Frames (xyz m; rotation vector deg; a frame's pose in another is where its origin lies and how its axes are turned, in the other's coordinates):
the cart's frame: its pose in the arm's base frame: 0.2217 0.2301 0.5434 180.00 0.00 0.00
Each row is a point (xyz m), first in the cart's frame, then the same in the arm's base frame.
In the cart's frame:
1: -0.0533 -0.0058 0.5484
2: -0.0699 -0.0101 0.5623
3: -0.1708 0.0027 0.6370
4: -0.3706 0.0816 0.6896
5: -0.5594 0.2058 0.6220
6: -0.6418 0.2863 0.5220
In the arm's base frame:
1: 0.1684 0.2359 -0.0050
2: 0.1518 0.2402 -0.0189
3: 0.0509 0.2274 -0.0936
4: -0.1489 0.1485 -0.1462
5: -0.3377 0.0243 -0.0786
6: -0.4201 -0.0562 0.0214

